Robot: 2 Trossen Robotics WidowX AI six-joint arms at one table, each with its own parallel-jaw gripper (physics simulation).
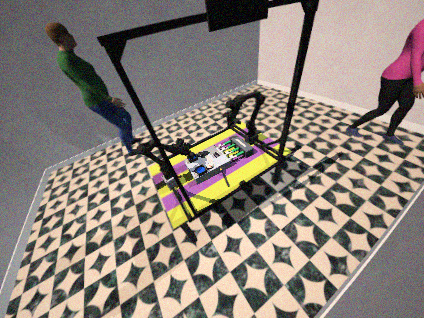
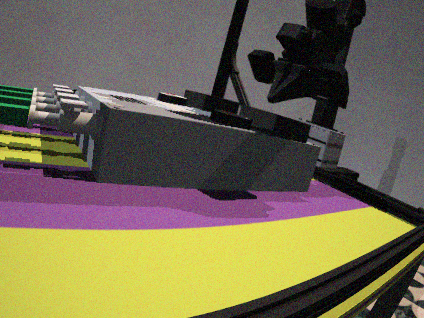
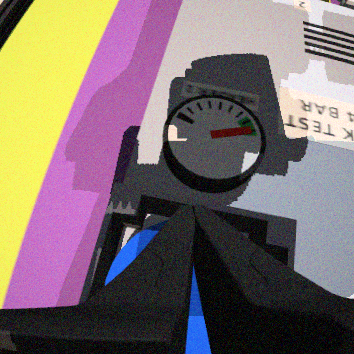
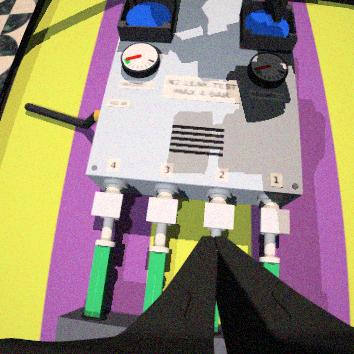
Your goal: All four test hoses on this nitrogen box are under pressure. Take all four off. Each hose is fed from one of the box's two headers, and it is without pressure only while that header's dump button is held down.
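Places are measured from the left arm's base along level axes (x ahead, y left, z up), in millimetres.
Where they show: left gripper, fingertip midpoint: [image 2: 269, 100] [image 3: 190, 216] [image 4: 276, 21]; right gripper, fingertip midpoint: [image 1: 227, 128] [image 4: 211, 246]; left arm's base, origin of the base link: [image 1: 168, 176] [image 2: 321, 126]; right arm's base, origin of the base link: [image 1: 251, 134].
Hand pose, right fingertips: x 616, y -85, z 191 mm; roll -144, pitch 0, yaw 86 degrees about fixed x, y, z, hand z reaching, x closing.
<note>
Each offset is from my right fingertips to the top centre of the thing. "spot": to the spot under its first point. Level surfaces: height alone.
The grey nitrogen box [image 1: 218, 159] [image 2: 210, 155] [image 4: 145, 140] has four green hoses at white couplings: hose 4 {spot: dx +22, dy -115, dz -238 mm} [image 4: 98, 280], hose 3 {spot: dx +18, dy -44, dz -238 mm} [image 4: 156, 275], hose 2 with its coupling {dx -50, dy +36, dz -225 mm} [image 4: 219, 215], and hose 1 {spot: dx +19, dy +97, dz -238 mm} [image 4: 271, 269]. All four couplings sit at their ports. Fingers hide most of hose 2. My left gripper [image 3: 190, 216] is shut and empty, above the blue dump button {dx -343, dy +141, dz -206 mm} [image 3: 135, 252] by the dark, shadowed gauge {spot: dx -266, dy +128, dz -208 mm} [image 3: 215, 145] [image 4: 268, 69], whose needle is at green. The other gauge {spot: dx -281, dy -58, dz -208 mm} [image 4: 140, 59] is also at green; its blue button {dx -372, dy -47, dz -206 mm} [image 4: 148, 14] is uncovered. My right gripper [image 4: 211, 246] is shut and empty, above hose 2.
Black square collars {spot: dx -337, dy -88, dz -205 mm} [image 4: 121, 32] surround the buttons. A black lever {spot: dx -247, dy -218, dz -289 mm} [image 4: 55, 115] sticks out from the box's side. The hoses run to a grey block {spot: dx +74, dy -137, dz -222 mm} [image 4: 75, 327]. The box stands on a yellow and purple striped table top {dz -302 mm} [image 2: 175, 265] under a black frame [image 1: 295, 75]. Two people stand beyond.
</note>
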